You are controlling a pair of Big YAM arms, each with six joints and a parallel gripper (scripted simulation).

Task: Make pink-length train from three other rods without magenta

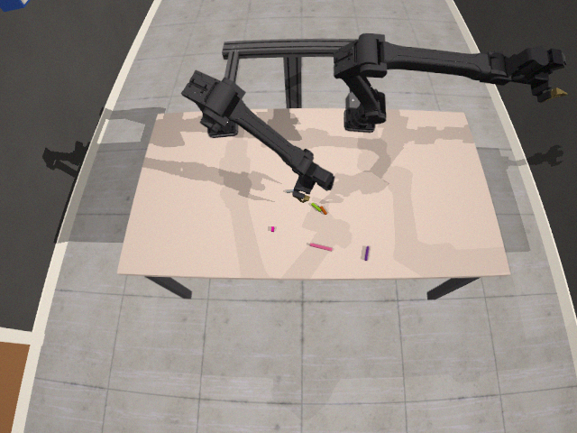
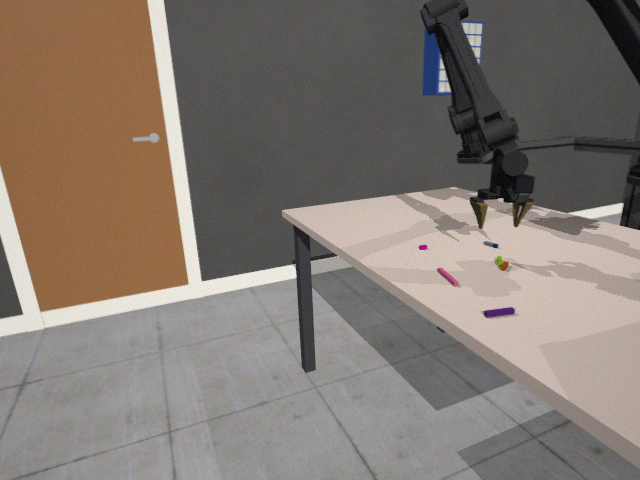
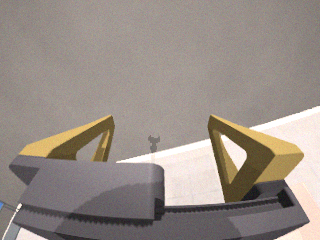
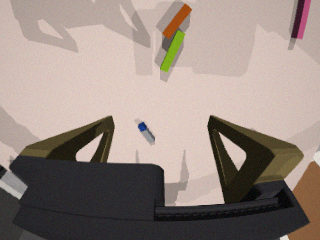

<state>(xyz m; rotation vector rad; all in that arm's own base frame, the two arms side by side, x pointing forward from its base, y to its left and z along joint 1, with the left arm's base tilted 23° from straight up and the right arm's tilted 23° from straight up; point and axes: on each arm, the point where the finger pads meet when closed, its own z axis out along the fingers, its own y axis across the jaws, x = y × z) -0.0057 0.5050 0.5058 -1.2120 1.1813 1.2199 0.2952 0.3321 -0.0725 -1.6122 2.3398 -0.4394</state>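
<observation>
Right now the lime rod is 80 mm below my right hand, 40 mm to the left of it and 30 mm ahead of it. From my right hand the other things lie so: blue rod (80 mm below, 50 mm to the right, 50 mm behind); then orange rod (80 mm below, 70 mm to the left, 50 mm ahead); then grey rod (80 mm below, 70 mm to the right, 50 mm behind).
</observation>
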